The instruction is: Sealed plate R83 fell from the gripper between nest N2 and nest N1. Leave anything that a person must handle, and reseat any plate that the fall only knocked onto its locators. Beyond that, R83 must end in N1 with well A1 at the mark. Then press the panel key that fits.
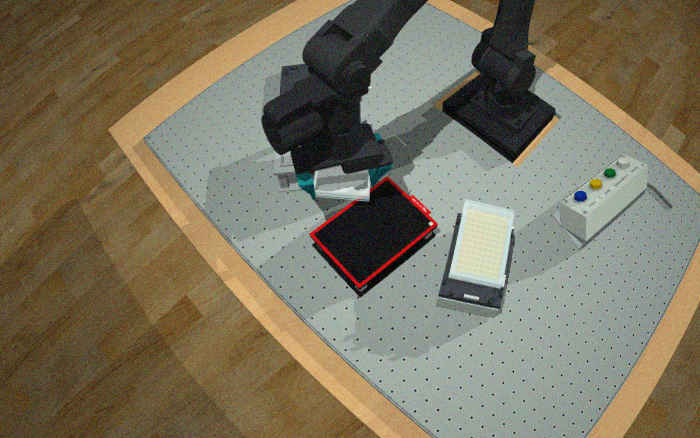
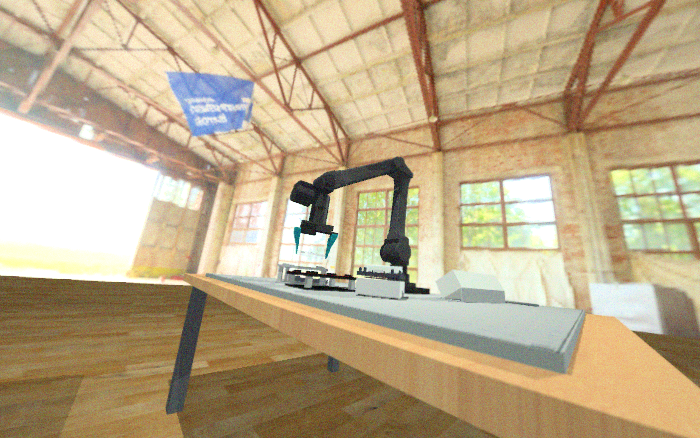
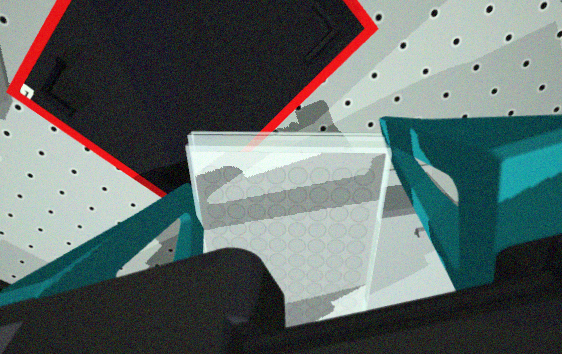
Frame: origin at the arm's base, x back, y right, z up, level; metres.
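Where they show: gripper, fingertip midpoint: (image 1: pixel 342 190) (image 2: pixel 311 256) (image 3: pixel 283 164); arm's base, origin of the base link: (image 1: pixel 502 109).
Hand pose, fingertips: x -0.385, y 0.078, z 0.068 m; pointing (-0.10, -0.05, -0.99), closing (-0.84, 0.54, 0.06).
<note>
Things, the pixels of their top centre, and the offset from my fingertips. "*": a spot on its surface instead.
- clear sealed well plate, middle of its top: (image 3: pixel 289 281) (image 1: pixel 343 155) (image 2: pixel 315 250) dx +0.038, dy +0.031, dz +0.023 m
- black rectangle with a red border, surface spot: (image 3: pixel 315 84) (image 1: pixel 330 219) * dx -0.031, dy +0.002, dz -0.049 m
- grey nest, middle of its top: (image 3: pixel 352 293) (image 1: pixel 320 138) (image 2: pixel 304 265) dx +0.064, dy +0.112, dz -0.024 m
- cream-coloured well plate, middle of its top: (image 1: pixel 484 239) (image 2: pixel 384 263) dx +0.077, dy -0.217, dz -0.008 m
- dark nest, surface spot: (image 1: pixel 470 300) * dx -0.005, dy -0.255, dz -0.035 m
- white panel box, middle of its top: (image 1: pixel 613 182) (image 2: pixel 470 272) dx +0.340, dy -0.357, dz -0.006 m
A clear sealed well plate (image 1: pixel 341 186) (image 3: pixel 290 211) sits between my teal fingers, above the table. My gripper (image 1: pixel 341 178) (image 2: pixel 313 245) (image 3: pixel 283 164) is shut on it across its width, with the left finger on its side and the right finger at its far corner. The plate hangs over the near corner of a black rectangle with a red border (image 1: pixel 328 221) (image 3: pixel 315 84), which rests on a nest and has a small white mark at its right corner. A grey nest (image 1: pixel 280 174) lies mostly hidden under my arm.
A cream-coloured well plate (image 1: pixel 482 243) lies in a dark nest (image 1: pixel 470 300) to the right. The arm's base (image 1: pixel 500 113) stands at the back right. A white panel box (image 2: pixel 470 287) sits at the table's right. The table edge runs along the front left.
</note>
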